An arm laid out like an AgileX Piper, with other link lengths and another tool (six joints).
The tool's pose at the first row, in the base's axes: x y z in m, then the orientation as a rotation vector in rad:
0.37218 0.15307 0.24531 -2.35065 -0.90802 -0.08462
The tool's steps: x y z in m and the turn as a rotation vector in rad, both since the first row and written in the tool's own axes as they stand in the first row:
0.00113 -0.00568 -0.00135 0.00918 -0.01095 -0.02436
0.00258 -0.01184 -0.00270 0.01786 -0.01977 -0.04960
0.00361 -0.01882 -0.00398 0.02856 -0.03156 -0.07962
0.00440 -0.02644 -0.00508 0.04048 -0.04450 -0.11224
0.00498 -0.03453 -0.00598 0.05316 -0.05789 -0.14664
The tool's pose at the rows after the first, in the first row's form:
0.36968 0.15626 0.24966 -2.33405 -0.94054 -0.07735
0.36712 0.15992 0.25434 -2.31666 -0.97294 -0.07315
0.36371 0.16384 0.25929 -2.29545 -1.01174 -0.06646
0.35969 0.16810 0.26435 -2.27158 -1.05355 -0.05890
0.35519 0.17261 0.26944 -2.24559 -1.09706 -0.05117

